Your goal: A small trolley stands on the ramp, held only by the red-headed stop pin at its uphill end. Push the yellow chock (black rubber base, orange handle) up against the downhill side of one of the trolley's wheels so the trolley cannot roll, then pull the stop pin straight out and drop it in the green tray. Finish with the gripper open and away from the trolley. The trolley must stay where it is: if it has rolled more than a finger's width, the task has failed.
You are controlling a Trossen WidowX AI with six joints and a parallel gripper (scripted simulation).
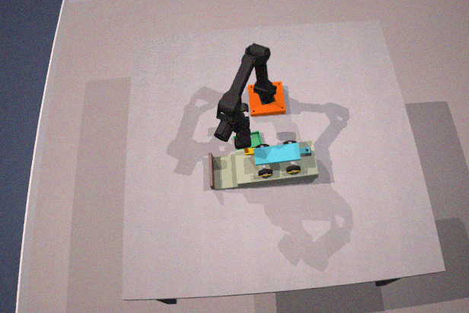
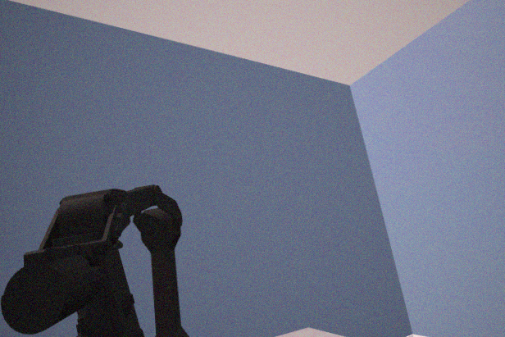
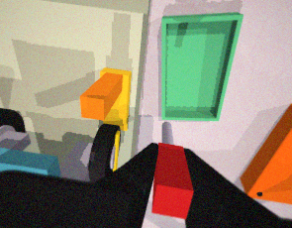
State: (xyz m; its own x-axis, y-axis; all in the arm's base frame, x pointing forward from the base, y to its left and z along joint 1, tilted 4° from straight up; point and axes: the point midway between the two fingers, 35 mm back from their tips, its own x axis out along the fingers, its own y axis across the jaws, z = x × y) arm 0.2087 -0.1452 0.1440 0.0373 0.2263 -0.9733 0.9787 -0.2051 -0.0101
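Now: the red-headed stop pin right at my gripper tip. From my gripper tip the other things lie so: green tray: 3 cm behind, 14 cm below; blue trolley: 13 cm ahead, 9 cm to the left, 2 cm below; yellow chock: 5 cm ahead, 5 cm below.
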